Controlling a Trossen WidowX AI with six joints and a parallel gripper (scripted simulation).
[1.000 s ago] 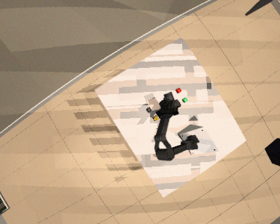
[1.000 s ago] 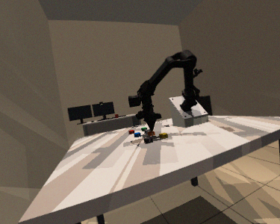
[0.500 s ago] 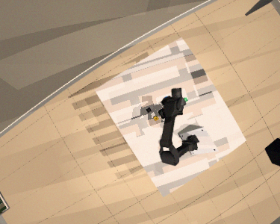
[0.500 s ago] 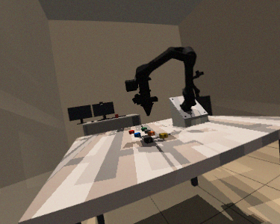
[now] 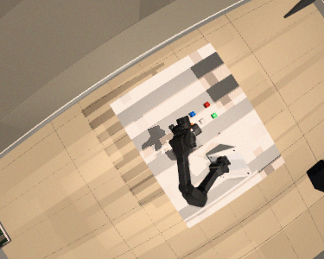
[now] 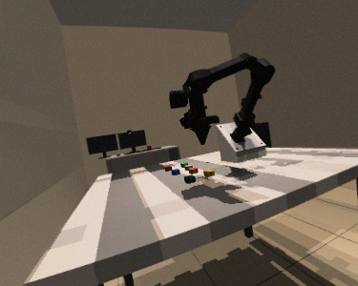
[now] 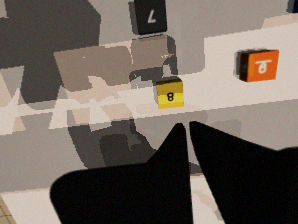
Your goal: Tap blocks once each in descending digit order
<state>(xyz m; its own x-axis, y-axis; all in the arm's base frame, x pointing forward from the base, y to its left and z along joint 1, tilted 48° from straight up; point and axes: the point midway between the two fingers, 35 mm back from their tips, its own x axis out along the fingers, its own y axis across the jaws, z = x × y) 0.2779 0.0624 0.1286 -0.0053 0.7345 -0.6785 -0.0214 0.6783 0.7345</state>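
Now: the yellow block 1 cm behind my gripper tip and 12 cm below it. Also, from my gripper tip: black block: 8 cm ahead, 1 cm to the left, 12 cm below; then orange block: 1 cm ahead, 11 cm to the right, 12 cm below; then blue block: 8 cm ahead, 16 cm to the right, 12 cm below.
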